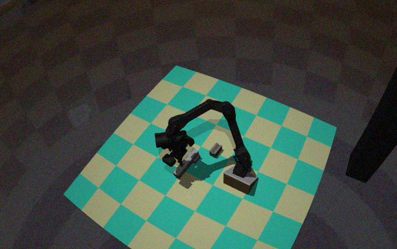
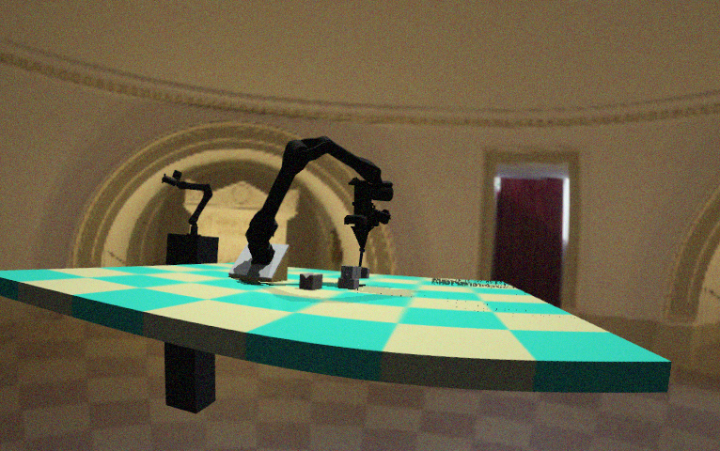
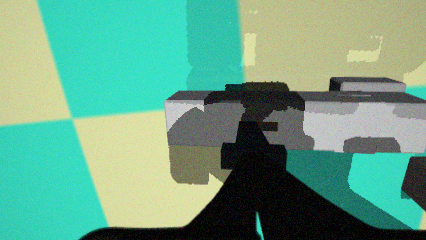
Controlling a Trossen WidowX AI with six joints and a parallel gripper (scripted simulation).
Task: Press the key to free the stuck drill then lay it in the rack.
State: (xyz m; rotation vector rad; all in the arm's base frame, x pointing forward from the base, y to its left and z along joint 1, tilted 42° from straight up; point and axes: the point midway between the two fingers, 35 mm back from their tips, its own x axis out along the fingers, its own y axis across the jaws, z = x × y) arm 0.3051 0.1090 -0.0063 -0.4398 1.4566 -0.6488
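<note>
My gripper tip is now 30 mm above the dark key. Round my gripper tip: rack 190 mm to the right, 100 mm below, 100 mm behind; drill 70 mm below, 60 mm to the right, 10 mm behind.
</note>
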